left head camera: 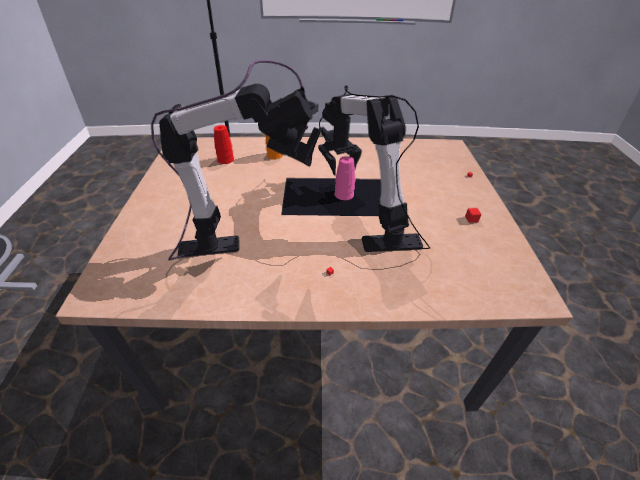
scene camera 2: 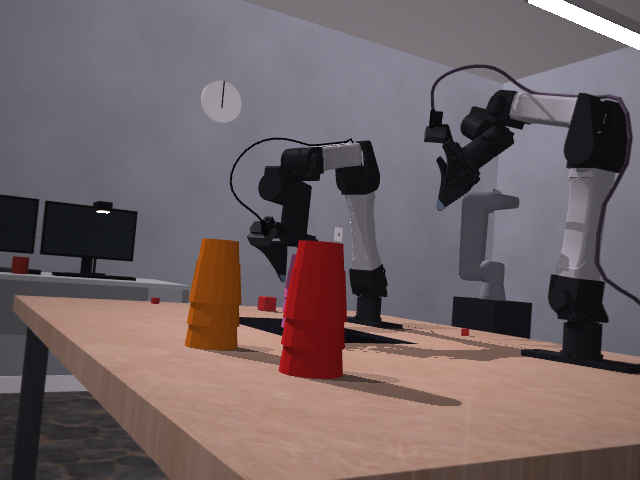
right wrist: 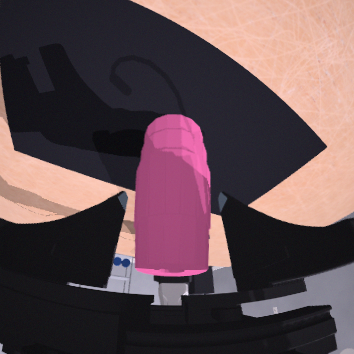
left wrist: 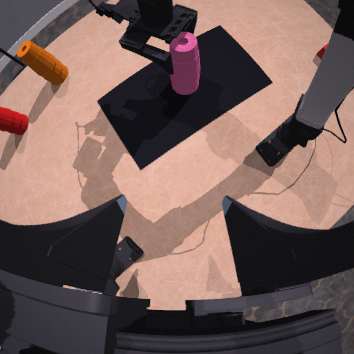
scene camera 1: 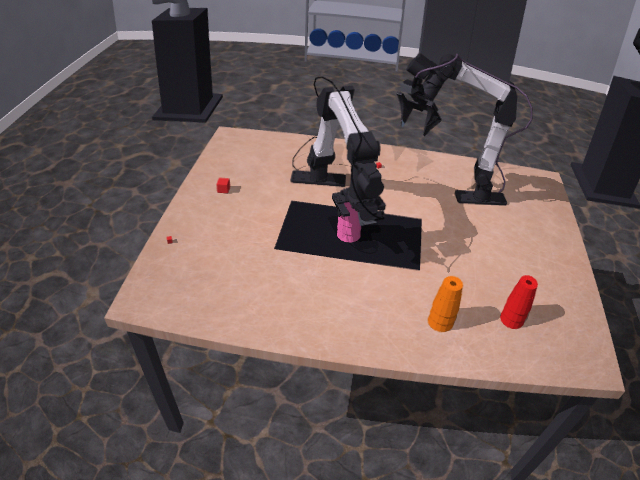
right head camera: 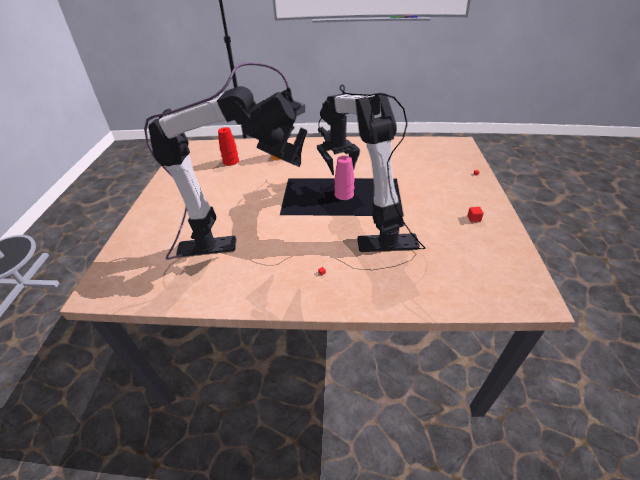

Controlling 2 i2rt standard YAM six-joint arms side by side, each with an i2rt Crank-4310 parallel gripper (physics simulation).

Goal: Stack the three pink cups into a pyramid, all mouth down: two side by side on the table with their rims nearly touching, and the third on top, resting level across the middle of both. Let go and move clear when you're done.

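Places are measured from the left arm's base along level axes (x right, y ahead, z up), in centimetres.
Pixels of known places: left gripper, between the fingertips: [left head camera: 298,159] [scene camera 2: 440,205] [right wrist: 0,345] [left wrist: 174,197] [scene camera 1: 412,130] [right head camera: 288,160]; right gripper, between the fingertips: [left head camera: 344,172] [right wrist: 172,193] [left wrist: 179,58] [scene camera 1: 351,213] [right head camera: 343,172]; left arm's base, origin of its link: [left head camera: 209,247] [scene camera 2: 580,363] [left wrist: 113,263] [scene camera 1: 480,198] [right head camera: 206,247]; right arm's base, origin of its link: [left head camera: 392,243] [scene camera 2: 367,324] [left wrist: 286,135] [scene camera 1: 318,179] [right head camera: 388,243].
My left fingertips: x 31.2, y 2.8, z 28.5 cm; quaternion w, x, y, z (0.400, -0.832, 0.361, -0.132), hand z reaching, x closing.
Note:
For each thing: its top centre in the pictures, then the offset to it from my left fingertips. Level surfaces: height alone.
- black mat, height of its surface: dz -28.5 cm
- orange cup stack, centre of its top: [scene camera 2: 217,239] [scene camera 1: 452,284] [left wrist: 23,46] dy +56.2, dx -4.5, dz -12.8 cm
- red cup stack, centre of its top: [scene camera 2: 324,242] [scene camera 1: 528,280] [left head camera: 220,128] [right head camera: 223,130] dy +54.8, dx -27.2, dz -12.8 cm
- larger red cube, centre of its top: [scene camera 2: 267,297] [scene camera 1: 223,181] [right head camera: 476,210] [left head camera: 474,211] dy -2.9, dx +63.8, dz -24.5 cm
The pink cups [left head camera: 345,178] [right head camera: 344,178] [scene camera 1: 348,228] [left wrist: 185,72] [right wrist: 172,210] stand nested mouth down as one upright stack on the black mat [left head camera: 307,204] [scene camera 1: 305,232] [left wrist: 227,65]; the separate cups are hard to count. My right gripper [right wrist: 172,193] is open, its fingers apart at either side of the stack's upper part. In the right wrist view a gap shows between each fingertip and the pink side. My left gripper [scene camera 1: 414,128] [left wrist: 174,197] is open and empty, high above the table. In scene camera 2 the red cups hide most of the pink stack.
An orange cup stack [scene camera 1: 445,304] [scene camera 2: 212,294] [left wrist: 44,63] and a red cup stack [left head camera: 223,144] [scene camera 1: 519,302] [scene camera 2: 315,310] stand near one table edge. A larger red cube [left head camera: 473,215] [scene camera 1: 223,185] and two small red cubes [left head camera: 469,174] [left head camera: 330,271] lie on the table.

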